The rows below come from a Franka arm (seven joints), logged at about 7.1 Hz.
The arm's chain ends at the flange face. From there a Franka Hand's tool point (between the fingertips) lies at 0.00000 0.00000 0.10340 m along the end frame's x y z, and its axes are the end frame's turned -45 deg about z.
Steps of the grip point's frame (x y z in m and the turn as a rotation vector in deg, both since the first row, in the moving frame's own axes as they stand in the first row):
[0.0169, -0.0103, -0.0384, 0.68, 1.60, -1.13]
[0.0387, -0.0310, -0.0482, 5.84, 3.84, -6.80]
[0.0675, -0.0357, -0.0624, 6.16, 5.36, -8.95]
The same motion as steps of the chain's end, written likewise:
[0.0035, -0.0163, -0.0384, 1.61, 0.65, -1.13]
[0.0087, -0.0371, -0.0474, 6.84, -1.41, -6.80]
[0.0246, -0.0585, -0.0614, 8.15, -0.57, -8.95]

